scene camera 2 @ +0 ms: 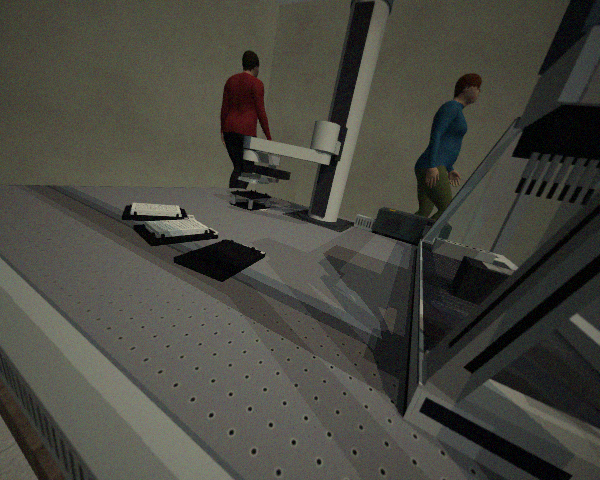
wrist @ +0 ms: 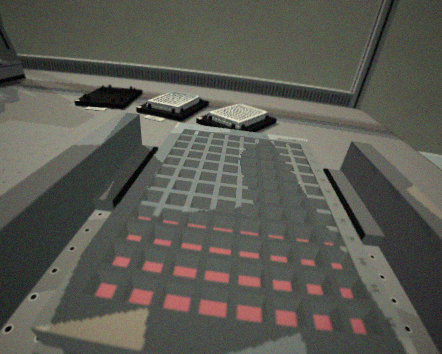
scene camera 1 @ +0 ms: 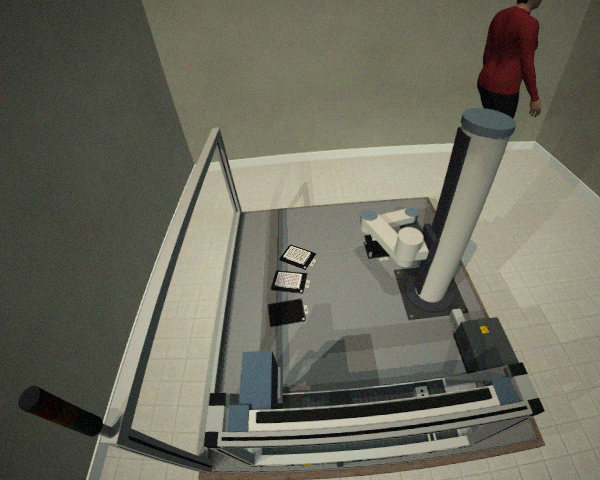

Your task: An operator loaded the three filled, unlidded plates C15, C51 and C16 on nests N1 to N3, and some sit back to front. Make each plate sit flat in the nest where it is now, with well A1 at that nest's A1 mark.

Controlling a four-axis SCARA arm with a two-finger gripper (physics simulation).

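Note:
My gripper (scene camera 2: 254, 176) (wrist: 242, 146) is shut on a plate (wrist: 215, 197) with red-filled wells, held level above the deck. Its edge labels are too dim to read. In scene camera 1 the arm hides most of it. One black nest (scene camera 1: 286, 312) (scene camera 2: 220, 259) (wrist: 109, 97) is empty. The middle nest (scene camera 1: 274, 286) (scene camera 2: 145, 236) (wrist: 186, 116) bears a white plate (scene camera 1: 288, 280) (scene camera 2: 179, 227) (wrist: 175, 101). The far nest (scene camera 1: 283, 257) (wrist: 271, 121) bears another white plate (scene camera 1: 298, 254) (scene camera 2: 155, 209) (wrist: 240, 115). Their A1 wells and plate names are too small to read.
A raised black stand (scene camera 1: 376, 249) (scene camera 2: 251, 194) stands near the arm, below the gripper in scene camera 2. The arm's white column (scene camera 1: 462, 220) (scene camera 2: 357, 100), a dark grey box (scene camera 1: 485, 345), a blue box (scene camera 1: 257, 377) and a gantry (scene camera 1: 370, 425) border the deck. People stand beyond it.

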